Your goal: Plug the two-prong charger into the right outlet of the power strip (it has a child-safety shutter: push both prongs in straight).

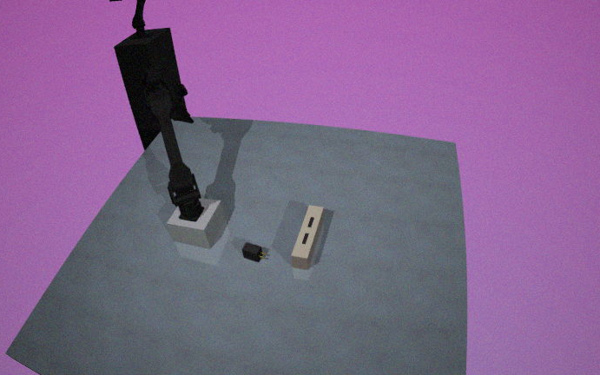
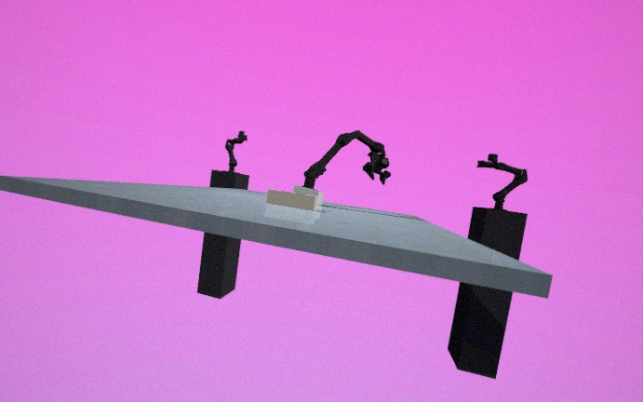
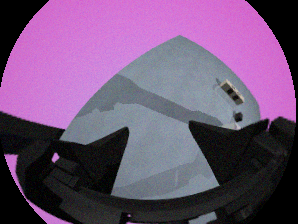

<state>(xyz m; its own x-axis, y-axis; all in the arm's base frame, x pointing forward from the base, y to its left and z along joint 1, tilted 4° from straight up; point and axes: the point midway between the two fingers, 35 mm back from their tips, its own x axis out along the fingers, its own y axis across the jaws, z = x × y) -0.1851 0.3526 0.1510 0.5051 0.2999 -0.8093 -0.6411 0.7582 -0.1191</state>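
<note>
Now: gripper tip 400 mm short of the charger, 420 mm to the left of it and 150 mm above it.
</note>
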